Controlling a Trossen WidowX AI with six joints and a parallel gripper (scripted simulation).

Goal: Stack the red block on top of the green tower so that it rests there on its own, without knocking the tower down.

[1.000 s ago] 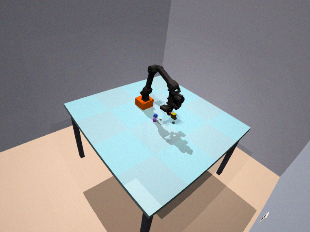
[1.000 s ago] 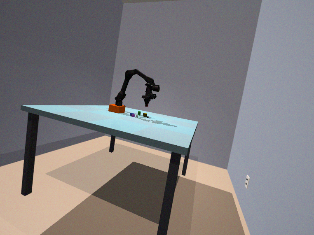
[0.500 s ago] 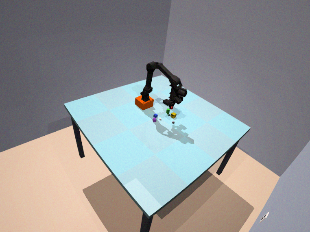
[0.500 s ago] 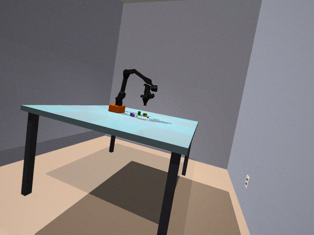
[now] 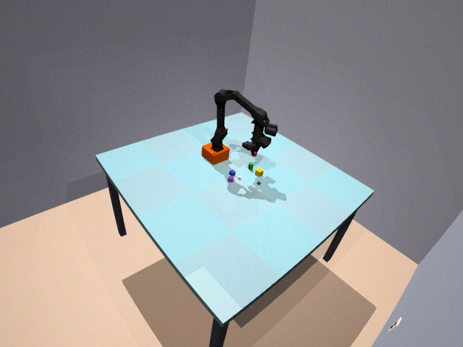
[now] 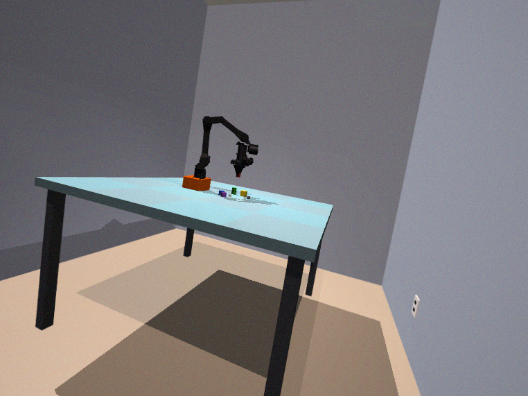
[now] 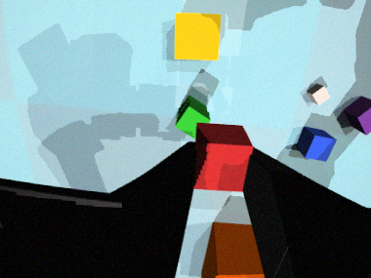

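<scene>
Now: gripper tip 110 mm above the yellow block, 50 mm short of it and 10 mm to the right of it. Round my gripper tip: blue block 120 mm to the right, 110 mm below, 60 mm behind; dark piece 120 mm below, 110 mm ahead, 70 mm to the right; red block right at my gripper tip.
</scene>
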